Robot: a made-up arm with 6 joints.
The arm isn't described. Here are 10 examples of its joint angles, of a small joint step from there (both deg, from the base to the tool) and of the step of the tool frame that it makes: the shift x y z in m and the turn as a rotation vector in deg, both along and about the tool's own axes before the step.
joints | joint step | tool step
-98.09 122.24 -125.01 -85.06 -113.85 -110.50 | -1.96 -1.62 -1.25 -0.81 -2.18 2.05 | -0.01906 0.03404 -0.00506 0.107 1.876 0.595
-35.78 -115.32 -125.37 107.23 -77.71 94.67 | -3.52 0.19 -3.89 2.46 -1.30 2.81 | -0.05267 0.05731 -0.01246 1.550 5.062 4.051
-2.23 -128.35 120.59 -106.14 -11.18 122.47 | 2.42 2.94 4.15 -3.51 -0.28 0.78 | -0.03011 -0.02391 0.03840 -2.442 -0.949 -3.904
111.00 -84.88 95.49 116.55 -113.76 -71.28 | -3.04 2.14 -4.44 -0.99 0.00 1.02 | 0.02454 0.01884 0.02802 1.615 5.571 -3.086
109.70 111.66 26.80 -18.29 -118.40 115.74 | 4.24 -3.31 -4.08 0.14 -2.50 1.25 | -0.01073 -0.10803 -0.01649 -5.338 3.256 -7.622
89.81 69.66 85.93 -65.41 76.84 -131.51 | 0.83 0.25 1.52 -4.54 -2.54 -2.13 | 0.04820 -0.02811 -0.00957 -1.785 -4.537 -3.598
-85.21 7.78 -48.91 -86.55 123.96 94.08 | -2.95 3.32 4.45 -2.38 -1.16 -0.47 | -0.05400 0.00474 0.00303 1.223 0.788 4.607
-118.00 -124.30 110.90 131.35 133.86 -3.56 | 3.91 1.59 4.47 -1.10 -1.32 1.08 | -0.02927 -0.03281 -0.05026 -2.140 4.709 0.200
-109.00 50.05 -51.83 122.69 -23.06 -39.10 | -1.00 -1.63 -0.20 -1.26 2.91 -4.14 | 0.03083 -0.01383 0.01104 -2.660 -3.496 -2.602
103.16 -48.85 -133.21 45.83 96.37 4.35 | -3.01 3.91 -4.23 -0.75 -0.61 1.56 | 0.00510 0.02346 0.10648 2.534 -5.709 2.169
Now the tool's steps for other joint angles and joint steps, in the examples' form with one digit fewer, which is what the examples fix.
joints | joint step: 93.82 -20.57 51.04 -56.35 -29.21 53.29 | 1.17 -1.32 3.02 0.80 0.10 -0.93
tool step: -0.0436 -0.0002 0.0093 -0.97 1.05 -3.69
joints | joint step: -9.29 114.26 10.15 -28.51 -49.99 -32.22 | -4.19 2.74 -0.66 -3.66 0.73 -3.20
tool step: 0.0125 -0.0026 0.0022 -0.56 -3.76 -2.95
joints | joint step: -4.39 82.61 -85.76 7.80 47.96 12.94 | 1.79 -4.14 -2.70 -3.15 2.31 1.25
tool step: 0.0190 0.0124 0.0055 -2.04 0.16 -0.63
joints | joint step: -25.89 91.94 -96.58 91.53 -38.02 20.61 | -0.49 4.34 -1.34 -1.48 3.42 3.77
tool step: -0.0072 -0.0137 0.0034 -2.83 -0.17 -4.96
